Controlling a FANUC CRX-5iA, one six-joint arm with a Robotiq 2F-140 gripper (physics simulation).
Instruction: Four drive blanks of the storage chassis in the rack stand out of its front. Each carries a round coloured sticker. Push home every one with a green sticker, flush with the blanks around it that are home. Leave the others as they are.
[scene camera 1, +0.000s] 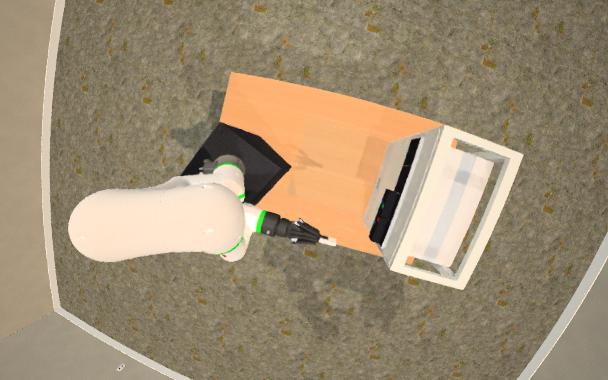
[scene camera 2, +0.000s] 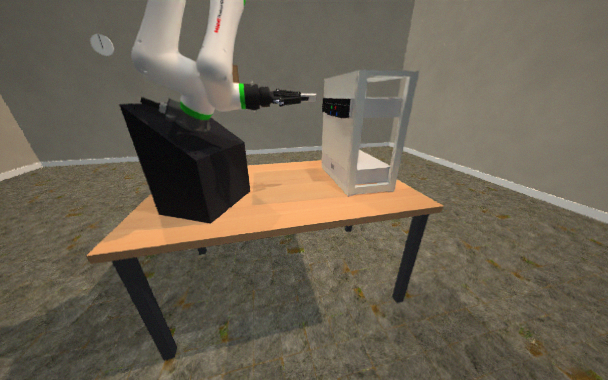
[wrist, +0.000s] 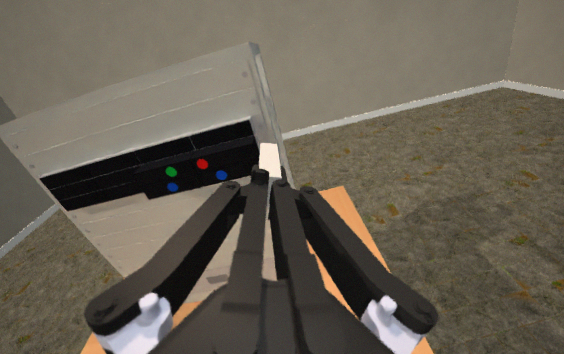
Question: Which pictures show my gripper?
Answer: Scene camera 1, scene camera 2 and the wrist view: all of them.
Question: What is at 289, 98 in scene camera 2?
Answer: My gripper.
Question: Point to a rack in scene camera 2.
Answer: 342, 159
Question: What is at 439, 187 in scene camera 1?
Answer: A rack.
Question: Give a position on a rack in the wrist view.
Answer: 84, 161
